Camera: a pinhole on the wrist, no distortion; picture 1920 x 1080 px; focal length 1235.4 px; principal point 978.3 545.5 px. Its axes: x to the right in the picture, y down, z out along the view. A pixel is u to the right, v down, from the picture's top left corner.
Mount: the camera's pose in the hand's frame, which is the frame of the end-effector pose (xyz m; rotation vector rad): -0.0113 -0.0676 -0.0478 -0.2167 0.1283 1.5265
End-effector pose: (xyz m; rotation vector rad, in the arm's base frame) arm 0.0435 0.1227 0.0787 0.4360 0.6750 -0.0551
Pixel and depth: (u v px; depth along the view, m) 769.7 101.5 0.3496
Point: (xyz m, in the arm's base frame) 0.2924 -0.0440 0.2192
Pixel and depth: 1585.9 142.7 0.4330
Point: 0.3773 0.2059 0.3266
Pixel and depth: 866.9 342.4 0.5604
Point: 0.3879 -0.0796 0.4070
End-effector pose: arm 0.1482 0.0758 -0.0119 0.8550 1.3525 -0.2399
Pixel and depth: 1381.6 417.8 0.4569
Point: 0.5375 -0.0391 0.0327
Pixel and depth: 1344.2 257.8 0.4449
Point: 0.5349 -0.0331 -0.0271
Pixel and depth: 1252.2 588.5 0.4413
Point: 0.4845 -0.0893 0.0709
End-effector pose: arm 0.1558 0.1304 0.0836 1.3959 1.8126 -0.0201
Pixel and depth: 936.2 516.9 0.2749
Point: 0.2741 0.0036 -0.0580
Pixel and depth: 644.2 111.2 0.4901
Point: 0.3502 -0.0239 -0.3452
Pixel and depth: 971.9 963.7 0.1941
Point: 0.2209 -0.0127 0.0352
